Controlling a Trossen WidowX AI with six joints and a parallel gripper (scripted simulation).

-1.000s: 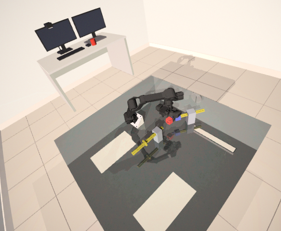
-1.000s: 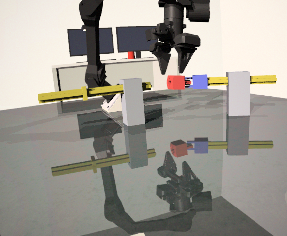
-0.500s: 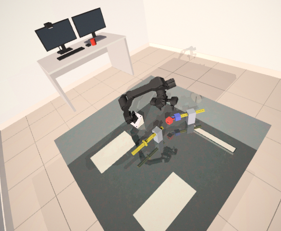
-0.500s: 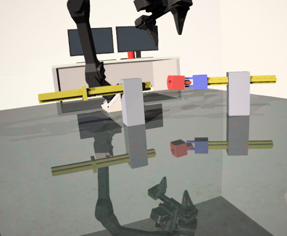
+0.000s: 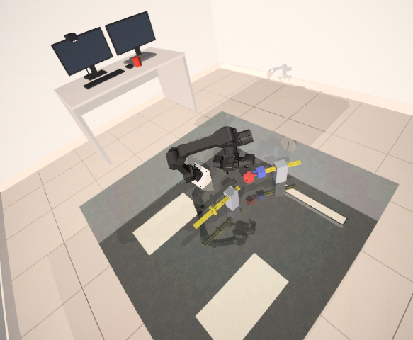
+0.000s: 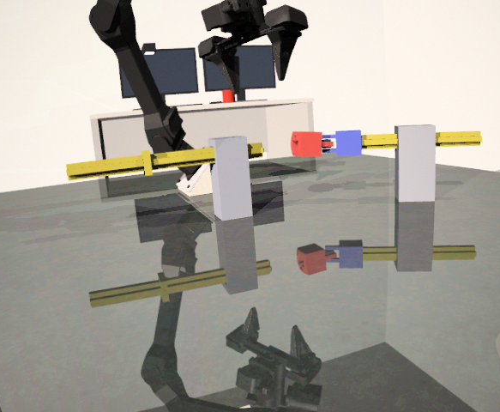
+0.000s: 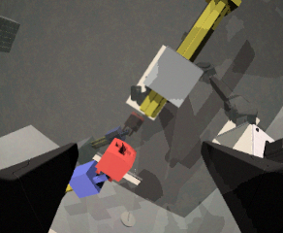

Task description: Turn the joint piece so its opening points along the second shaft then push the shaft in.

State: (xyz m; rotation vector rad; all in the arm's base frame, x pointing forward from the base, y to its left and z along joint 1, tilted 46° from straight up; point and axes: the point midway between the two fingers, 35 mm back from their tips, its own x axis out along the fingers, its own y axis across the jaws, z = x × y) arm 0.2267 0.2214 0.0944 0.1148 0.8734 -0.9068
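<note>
The red joint piece is 10 mm behind my gripper tip, 80 mm to the left of it and 100 mm below it.
</note>
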